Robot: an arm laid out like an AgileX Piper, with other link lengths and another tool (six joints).
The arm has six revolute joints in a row. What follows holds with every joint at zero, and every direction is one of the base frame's. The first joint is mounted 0.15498 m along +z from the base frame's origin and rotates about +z. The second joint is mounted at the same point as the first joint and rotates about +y. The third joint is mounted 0.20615 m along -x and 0.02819 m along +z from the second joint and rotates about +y. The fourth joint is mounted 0.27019 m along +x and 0.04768 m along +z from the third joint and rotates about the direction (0.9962, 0, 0.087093). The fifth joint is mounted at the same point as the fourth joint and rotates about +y. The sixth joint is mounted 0.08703 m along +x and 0.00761 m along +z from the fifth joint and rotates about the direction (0.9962, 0, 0.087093). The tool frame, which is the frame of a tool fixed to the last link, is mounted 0.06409 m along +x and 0.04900 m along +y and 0.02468 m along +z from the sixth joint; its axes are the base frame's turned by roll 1.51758, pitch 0.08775 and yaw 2.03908 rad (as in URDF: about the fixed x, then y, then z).
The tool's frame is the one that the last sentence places.
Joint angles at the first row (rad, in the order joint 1, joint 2, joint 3, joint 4, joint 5, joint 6):
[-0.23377 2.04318 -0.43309 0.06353 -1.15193 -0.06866]
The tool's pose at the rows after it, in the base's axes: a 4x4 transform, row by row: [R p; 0 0 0 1], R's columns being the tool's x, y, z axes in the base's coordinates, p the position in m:
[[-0.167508 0.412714 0.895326 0.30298], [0.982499 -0.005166 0.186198 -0.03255], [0.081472 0.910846 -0.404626 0.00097], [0 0 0 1]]
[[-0.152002 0.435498 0.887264 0.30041], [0.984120 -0.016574 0.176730 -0.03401], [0.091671 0.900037 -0.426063 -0.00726], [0 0 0 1]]
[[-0.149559 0.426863 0.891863 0.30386], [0.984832 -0.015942 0.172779 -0.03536], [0.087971 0.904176 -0.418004 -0.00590], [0 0 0 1]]
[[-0.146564 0.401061 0.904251 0.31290], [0.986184 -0.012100 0.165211 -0.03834], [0.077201 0.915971 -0.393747 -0.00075], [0 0 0 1]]
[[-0.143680 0.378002 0.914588 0.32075], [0.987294 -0.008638 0.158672 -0.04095], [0.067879 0.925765 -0.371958 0.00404], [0 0 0 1]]
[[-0.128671 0.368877 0.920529 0.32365], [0.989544 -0.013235 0.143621 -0.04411], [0.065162 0.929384 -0.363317 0.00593], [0 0 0 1]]
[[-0.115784 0.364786 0.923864 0.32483], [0.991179 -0.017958 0.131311 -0.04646], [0.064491 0.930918 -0.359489 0.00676], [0 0 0 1]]
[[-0.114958 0.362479 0.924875 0.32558], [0.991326 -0.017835 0.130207 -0.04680], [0.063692 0.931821 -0.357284 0.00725], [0 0 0 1]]
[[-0.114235 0.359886 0.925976 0.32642], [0.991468 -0.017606 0.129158 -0.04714], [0.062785 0.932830 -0.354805 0.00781], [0 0 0 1]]
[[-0.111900 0.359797 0.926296 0.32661], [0.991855 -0.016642 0.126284 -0.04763], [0.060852 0.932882 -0.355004 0.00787], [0 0 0 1]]
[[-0.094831 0.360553 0.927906 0.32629], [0.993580 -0.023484 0.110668 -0.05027], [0.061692 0.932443 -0.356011 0.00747], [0 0 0 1]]
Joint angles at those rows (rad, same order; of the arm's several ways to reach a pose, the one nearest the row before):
[-0.23378 2.08438 -0.43390 0.07862 -1.15471 -0.06866]
[-0.23374 2.11401 -0.44064 0.09219 -1.15150 -0.06866]
[-0.23381 2.11639 -0.45281 0.09547 -1.15151 -0.06866]
[-0.23375 2.11644 -0.48187 0.10094 -1.15153 -0.06866]
[-0.23376 2.11640 -0.50749 0.10569 -1.15151 -0.06866]
[-0.23379 2.11643 -0.51722 0.12152 -1.15154 -0.06866]
[-0.23376 2.11640 -0.52134 0.13486 -1.15149 -0.06867]
[-0.23379 2.11643 -0.52386 0.13582 -1.15150 -0.06866]
[-0.23378 2.11642 -0.52667 0.13674 -1.15151 -0.06866]
[-0.23376 2.11639 -0.52743 0.13990 -1.15150 -0.07091]
[-0.23378 2.11759 -0.52744 0.15733 -1.15149 -0.07173]

